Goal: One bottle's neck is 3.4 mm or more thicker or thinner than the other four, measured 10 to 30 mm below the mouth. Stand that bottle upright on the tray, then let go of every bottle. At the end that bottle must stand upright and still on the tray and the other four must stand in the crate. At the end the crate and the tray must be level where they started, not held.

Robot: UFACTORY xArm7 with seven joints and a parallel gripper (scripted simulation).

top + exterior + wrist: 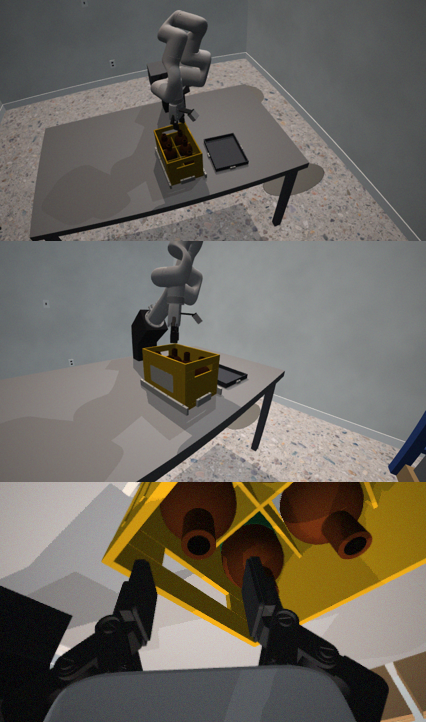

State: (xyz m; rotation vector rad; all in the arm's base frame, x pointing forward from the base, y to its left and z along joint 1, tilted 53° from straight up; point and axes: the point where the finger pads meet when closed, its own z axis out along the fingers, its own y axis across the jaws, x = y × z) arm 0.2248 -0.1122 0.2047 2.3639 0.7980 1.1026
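My gripper is now 130 mm above the yellow crate, 70 mm short of it and 60 mm to the left of it. Round my hand: black tray: 200 mm to the left, 200 mm below, 160 mm ahead.
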